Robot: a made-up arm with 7 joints. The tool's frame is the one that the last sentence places. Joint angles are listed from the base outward.
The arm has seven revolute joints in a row. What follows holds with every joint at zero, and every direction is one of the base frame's. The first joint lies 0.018 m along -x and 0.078 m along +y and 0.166 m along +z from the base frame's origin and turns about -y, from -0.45 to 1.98 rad. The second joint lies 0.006 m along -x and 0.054 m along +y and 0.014 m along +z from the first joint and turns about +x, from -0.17 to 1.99 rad. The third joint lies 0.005 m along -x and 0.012 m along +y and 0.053 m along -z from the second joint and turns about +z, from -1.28 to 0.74 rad. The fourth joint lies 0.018 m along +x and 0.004 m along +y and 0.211 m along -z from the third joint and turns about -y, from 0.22 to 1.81 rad. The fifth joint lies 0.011 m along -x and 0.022 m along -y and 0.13 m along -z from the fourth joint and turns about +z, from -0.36 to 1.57 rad. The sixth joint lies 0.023 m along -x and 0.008 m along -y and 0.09 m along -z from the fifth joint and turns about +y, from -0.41 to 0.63 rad. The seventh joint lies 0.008 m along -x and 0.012 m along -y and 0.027 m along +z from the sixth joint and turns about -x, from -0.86 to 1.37 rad. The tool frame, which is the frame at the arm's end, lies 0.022 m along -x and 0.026 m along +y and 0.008 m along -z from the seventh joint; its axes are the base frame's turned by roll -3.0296, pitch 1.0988 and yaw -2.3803 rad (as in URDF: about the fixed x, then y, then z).
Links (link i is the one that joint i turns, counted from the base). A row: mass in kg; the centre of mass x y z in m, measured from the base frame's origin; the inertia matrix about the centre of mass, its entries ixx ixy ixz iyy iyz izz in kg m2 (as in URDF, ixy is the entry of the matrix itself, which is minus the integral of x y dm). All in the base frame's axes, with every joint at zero. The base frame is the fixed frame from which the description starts. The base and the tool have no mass.
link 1: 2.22; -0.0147 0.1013 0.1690; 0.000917 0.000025 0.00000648 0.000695 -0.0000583 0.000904
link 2: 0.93; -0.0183 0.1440 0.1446; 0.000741 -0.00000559 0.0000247 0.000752 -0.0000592 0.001
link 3: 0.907; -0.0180 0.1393 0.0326; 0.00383 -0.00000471 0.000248 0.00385 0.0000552 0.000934
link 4: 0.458; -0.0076 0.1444 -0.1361; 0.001 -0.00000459 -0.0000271 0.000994 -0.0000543 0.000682
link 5: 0.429; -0.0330 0.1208 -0.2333; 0.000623 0 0 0.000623 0 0.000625
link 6: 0.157; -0.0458 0.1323 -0.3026; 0.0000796 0 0 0.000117 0 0.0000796
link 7: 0.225; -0.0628 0.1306 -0.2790; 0.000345 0 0 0.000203 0 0.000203
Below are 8 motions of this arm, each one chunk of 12 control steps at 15 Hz.
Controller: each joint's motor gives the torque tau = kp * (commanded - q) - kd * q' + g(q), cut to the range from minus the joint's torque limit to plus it. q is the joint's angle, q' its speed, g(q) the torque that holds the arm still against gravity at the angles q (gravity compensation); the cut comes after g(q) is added. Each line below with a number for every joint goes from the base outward.
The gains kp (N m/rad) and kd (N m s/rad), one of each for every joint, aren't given. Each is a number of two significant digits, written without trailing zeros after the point. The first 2 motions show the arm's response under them.
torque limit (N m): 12 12 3.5 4.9 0.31 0.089 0.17
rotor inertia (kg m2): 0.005 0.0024 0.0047 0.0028 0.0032 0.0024 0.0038
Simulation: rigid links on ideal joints. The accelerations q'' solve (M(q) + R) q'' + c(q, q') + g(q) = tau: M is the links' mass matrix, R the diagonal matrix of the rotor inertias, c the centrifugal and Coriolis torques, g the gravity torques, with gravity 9.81 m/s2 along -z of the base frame. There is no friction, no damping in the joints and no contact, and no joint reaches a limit. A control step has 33 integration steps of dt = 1/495 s. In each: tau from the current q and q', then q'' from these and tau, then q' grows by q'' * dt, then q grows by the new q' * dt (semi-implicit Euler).
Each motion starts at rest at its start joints. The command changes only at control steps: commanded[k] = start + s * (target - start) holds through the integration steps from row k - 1 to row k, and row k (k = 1, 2, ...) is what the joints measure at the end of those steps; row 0 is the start. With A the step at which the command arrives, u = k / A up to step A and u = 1 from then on. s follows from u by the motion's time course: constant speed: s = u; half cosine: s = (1 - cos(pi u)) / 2; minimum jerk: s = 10 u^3 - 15 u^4 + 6 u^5; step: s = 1 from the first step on.
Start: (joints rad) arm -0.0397 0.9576 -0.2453 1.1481 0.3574 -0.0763 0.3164
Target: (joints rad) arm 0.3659 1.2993 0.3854 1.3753 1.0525 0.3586 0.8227
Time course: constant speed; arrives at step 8
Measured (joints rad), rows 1 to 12:
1: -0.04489 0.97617 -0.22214 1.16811 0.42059 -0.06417 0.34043
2: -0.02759 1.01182 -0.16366 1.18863 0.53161 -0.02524 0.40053
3: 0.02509 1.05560 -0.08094 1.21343 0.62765 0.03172 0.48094
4: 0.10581 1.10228 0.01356 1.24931 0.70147 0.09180 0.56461
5: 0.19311 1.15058 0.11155 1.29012 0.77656 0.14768 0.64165
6: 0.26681 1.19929 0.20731 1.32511 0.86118 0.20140 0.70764
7: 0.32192 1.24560 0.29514 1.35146 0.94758 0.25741 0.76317
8: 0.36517 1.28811 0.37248 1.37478 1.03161 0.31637 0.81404
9: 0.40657 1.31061 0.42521 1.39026 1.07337 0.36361 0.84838
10: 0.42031 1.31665 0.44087 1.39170 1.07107 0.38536 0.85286
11: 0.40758 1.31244 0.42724 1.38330 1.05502 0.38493 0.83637
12: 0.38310 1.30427 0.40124 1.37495 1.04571 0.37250 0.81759
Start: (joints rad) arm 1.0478 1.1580 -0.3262 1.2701 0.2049 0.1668 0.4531
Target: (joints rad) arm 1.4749 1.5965 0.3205 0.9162 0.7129 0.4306 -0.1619
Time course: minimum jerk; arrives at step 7
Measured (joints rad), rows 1 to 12:
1: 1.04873 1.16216 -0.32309 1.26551 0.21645 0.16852 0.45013
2: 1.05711 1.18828 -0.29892 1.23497 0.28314 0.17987 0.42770
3: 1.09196 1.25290 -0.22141 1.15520 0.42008 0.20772 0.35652
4: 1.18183 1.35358 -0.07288 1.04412 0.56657 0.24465 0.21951
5: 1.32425 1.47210 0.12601 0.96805 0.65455 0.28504 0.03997
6: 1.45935 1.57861 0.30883 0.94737 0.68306 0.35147 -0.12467
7: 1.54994 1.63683 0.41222 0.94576 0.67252 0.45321 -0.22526
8: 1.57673 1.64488 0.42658 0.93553 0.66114 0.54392 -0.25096
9: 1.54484 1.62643 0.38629 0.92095 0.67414 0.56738 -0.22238
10: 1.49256 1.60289 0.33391 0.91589 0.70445 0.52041 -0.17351
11: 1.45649 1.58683 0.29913 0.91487 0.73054 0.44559 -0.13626
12: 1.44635 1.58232 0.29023 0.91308 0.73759 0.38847 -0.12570
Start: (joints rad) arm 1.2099 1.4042 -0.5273 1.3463 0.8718 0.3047 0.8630
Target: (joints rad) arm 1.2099 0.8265 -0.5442 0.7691 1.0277 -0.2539 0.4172
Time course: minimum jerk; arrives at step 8
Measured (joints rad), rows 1 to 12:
1: 1.21228 1.39864 -0.52489 1.33825 0.87268 0.30331 0.86035
2: 1.22459 1.36573 -0.51308 1.29205 0.87762 0.29065 0.84117
3: 1.24484 1.29143 -0.49622 1.19361 0.88841 0.24392 0.78455
4: 1.26073 1.18093 -0.48757 1.05994 0.90703 0.14610 0.68436
5: 1.25904 1.05320 -0.49867 0.92760 0.93838 0.00429 0.56251
6: 1.23524 0.93353 -0.52898 0.83215 0.98560 -0.14923 0.45727
7: 1.19666 0.84799 -0.56406 0.78897 1.03926 -0.27139 0.39681
8: 1.15947 0.80983 -0.58679 0.78225 1.07594 -0.33031 0.38409
9: 1.14134 0.80566 -0.58742 0.77423 1.07589 -0.32630 0.39937
10: 1.14585 0.81588 -0.57317 0.76139 1.04519 -0.29047 0.41630
11: 1.16637 0.82640 -0.55618 0.75598 1.01345 -0.25548 0.42137
12: 1.19334 0.83107 -0.54377 0.76063 1.00358 -0.23744 0.41744

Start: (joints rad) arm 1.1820 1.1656 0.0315 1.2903 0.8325 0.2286 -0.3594
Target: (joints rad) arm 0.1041 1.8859 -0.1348 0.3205 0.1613 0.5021 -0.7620
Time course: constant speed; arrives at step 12
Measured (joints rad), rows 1 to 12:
1: 1.14449 1.20186 0.01449 1.24937 0.83322 0.23716 -0.36693
2: 1.06042 1.25834 0.00485 1.15195 0.78513 0.25673 -0.39176
3: 0.95396 1.31853 -0.01022 1.04440 0.69441 0.27281 -0.43248
4: 0.84946 1.37668 -0.03154 0.95414 0.61148 0.28204 -0.47986
5: 0.75628 1.43460 -0.04986 0.87706 0.55672 0.29313 -0.52413
6: 0.67096 1.49461 -0.06196 0.80083 0.51276 0.31213 -0.56069
7: 0.58766 1.55637 -0.07144 0.72060 0.46124 0.33986 -0.59080
8: 0.50352 1.61829 -0.08192 0.63855 0.40129 0.37082 -0.61879
9: 0.41807 1.67945 -0.09411 0.55728 0.34083 0.39907 -0.64856
10: 0.33165 1.73991 -0.10725 0.47694 0.28405 0.42332 -0.68146
11: 0.24493 1.80014 -0.12063 0.39669 0.22954 0.44503 -0.71646
12: 0.15841 1.86053 -0.13394 0.31616 0.17474 0.46604 -0.75172

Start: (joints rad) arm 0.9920 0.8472 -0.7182 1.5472 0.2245 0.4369 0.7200
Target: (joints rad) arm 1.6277 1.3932 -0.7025 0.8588 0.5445 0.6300 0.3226
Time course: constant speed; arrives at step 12
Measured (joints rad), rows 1 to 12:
1: 1.01180 0.86861 -0.73995 1.51488 0.25775 0.44234 0.71451
2: 1.04304 0.90912 -0.74827 1.44684 0.30412 0.45383 0.69709
3: 1.08640 0.95867 -0.74265 1.37302 0.32877 0.46694 0.66322
4: 1.14475 1.00878 -0.73105 1.30936 0.33713 0.48059 0.61646
5: 1.21506 1.05627 -0.71807 1.25540 0.34853 0.49601 0.56704
6: 1.28868 1.10200 -0.70612 1.20488 0.36986 0.51435 0.52369
7: 1.35670 1.14759 -0.69726 1.15236 0.39698 0.53517 0.48852
8: 1.41457 1.19358 -0.69311 1.09588 0.42509 0.55636 0.45841
9: 1.46330 1.23954 -0.69372 1.03659 0.45301 0.57542 0.42930
10: 1.50773 1.28498 -0.69713 0.97686 0.48137 0.59127 0.39901
11: 1.55334 1.32994 -0.70026 0.91846 0.51005 0.60488 0.36731
12: 1.60330 1.37490 -0.70075 0.86176 0.53803 0.61847 0.33455

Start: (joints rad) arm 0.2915 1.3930 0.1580 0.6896 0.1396 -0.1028 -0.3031
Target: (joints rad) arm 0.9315 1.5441 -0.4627 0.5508 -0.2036 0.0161 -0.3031
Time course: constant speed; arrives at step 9
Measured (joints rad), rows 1 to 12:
1: 0.33353 1.40138 0.10592 0.67527 0.12659 -0.09943 -0.30385
2: 0.39491 1.41562 0.04094 0.65897 0.08973 -0.09094 -0.30445
3: 0.46532 1.43346 -0.02455 0.64510 0.04165 -0.07750 -0.30394
4: 0.53900 1.45248 -0.08972 0.63159 -0.00557 -0.06065 -0.30241
5: 0.61220 1.47090 -0.15618 0.61649 -0.04781 -0.04321 -0.30099
6: 0.68374 1.48814 -0.22457 0.60020 -0.08587 -0.02756 -0.30065
7: 0.75425 1.50458 -0.29414 0.58400 -0.12208 -0.01420 -0.30130
8: 0.82470 1.52087 -0.36381 0.56839 -0.15856 -0.00207 -0.30219
9: 0.89552 1.53741 -0.43305 0.55302 -0.19633 0.01008 -0.30268
10: 0.92332 1.54712 -0.45170 0.54345 -0.21942 0.01558 -0.30360
11: 0.93201 1.54945 -0.45615 0.54506 -0.21949 0.01398 -0.30460
12: 0.93311 1.54715 -0.45920 0.54960 -0.21007 0.01218 -0.30464

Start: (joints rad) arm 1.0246 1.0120 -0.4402 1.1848 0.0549 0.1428 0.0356
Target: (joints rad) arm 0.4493 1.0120 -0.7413 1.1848 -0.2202 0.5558 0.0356
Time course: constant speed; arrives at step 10
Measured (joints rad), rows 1 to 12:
1: 1.01138 1.01442 -0.44818 1.19093 0.03439 0.15412 0.03631
2: 0.97632 1.01597 -0.46786 1.19396 -0.00532 0.18671 0.03699
3: 0.92072 1.01557 -0.49836 1.19186 -0.04104 0.23318 0.03716
4: 0.85139 1.01353 -0.53619 1.18812 -0.06370 0.28224 0.03750
5: 0.77689 1.01090 -0.57658 1.18527 -0.07953 0.32769 0.03866
6: 0.70421 1.00889 -0.61521 1.18369 -0.09743 0.36917 0.04026
7: 0.63739 1.00818 -0.64971 1.18294 -0.12130 0.40894 0.04120
8: 0.57747 1.00862 -0.67993 1.18277 -0.15015 0.44898 0.04080
9: 0.52308 1.00960 -0.70727 1.18314 -0.18129 0.49003 0.03931
10: 0.47152 1.01053 -0.73358 1.18392 -0.21252 0.53191 0.03760
11: 0.43155 1.00943 -0.75349 1.18053 -0.22190 0.56307 0.03546
12: 0.41102 1.00871 -0.76284 1.17875 -0.21101 0.57376 0.03464

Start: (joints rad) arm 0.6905 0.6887 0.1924 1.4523 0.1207 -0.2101 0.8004
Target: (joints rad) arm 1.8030 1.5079 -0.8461 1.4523 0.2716 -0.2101 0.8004
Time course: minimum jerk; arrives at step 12
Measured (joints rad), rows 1 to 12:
1: 0.69174 0.69132 0.18807 1.45142 0.12140 -0.20980 0.80002
2: 0.70146 0.70800 0.16090 1.44656 0.12611 -0.20779 0.79799
3: 0.73455 0.74952 0.09505 1.43832 0.13898 -0.20289 0.79506
4: 0.80951 0.82016 -0.01394 1.43211 0.16260 -0.19712 0.79490
5: 0.93910 0.91706 -0.15690 1.43425 0.19566 -0.19630 0.80222
6: 1.11931 1.03253 -0.31100 1.44628 0.22966 -0.20630 0.81827
7: 1.32613 1.15712 -0.44923 1.46035 0.24983 -0.22674 0.83574
8: 1.52508 1.27997 -0.55760 1.46499 0.24563 -0.24828 0.84044
9: 1.68521 1.38775 -0.63964 1.45715 0.22273 -0.25735 0.82257
10: 1.78860 1.46681 -0.70477 1.44365 0.20166 -0.24615 0.78792
11: 1.83372 1.50935 -0.75660 1.43425 0.20107 -0.22068 0.75613
12: 1.83497 1.51975 -0.79556 1.43532 0.22268 -0.19731 0.74636

